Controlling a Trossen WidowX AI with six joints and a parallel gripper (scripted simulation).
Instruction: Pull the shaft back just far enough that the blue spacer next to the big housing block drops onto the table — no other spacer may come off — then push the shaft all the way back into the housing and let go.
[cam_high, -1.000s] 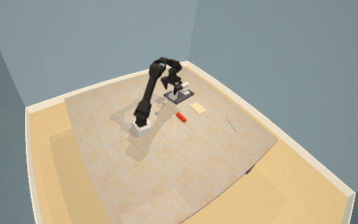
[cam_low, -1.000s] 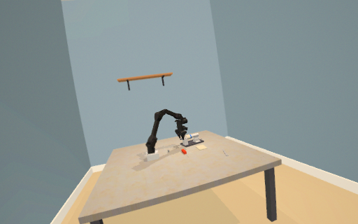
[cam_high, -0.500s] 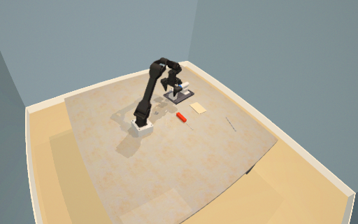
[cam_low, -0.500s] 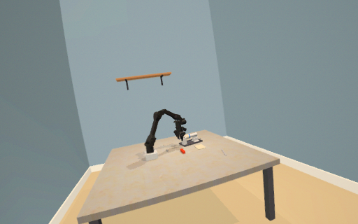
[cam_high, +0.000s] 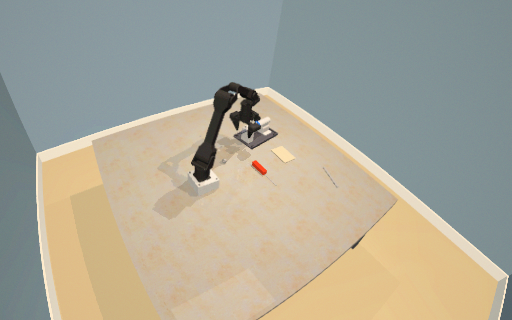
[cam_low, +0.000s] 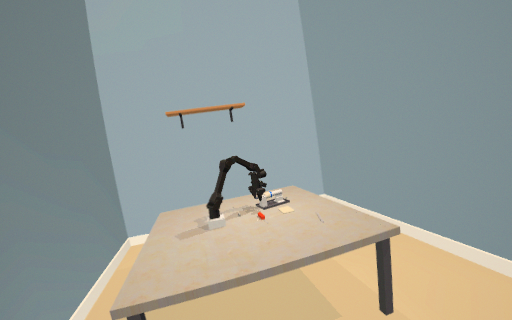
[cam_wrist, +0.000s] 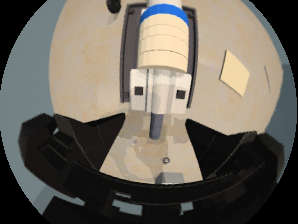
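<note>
My gripper tip is 60 mm short of the cream cylinder, 10 mm to the right of it and 20 mm below it. Round my gripper tip: grey-blue shaft 80 mm ahead, 10 mm to the left, 20 mm above; tan card 140 mm ahead, 200 mm to the right, 60 mm below; blue spacer 110 mm ahead, 20 mm to the left, 20 mm above.
</note>
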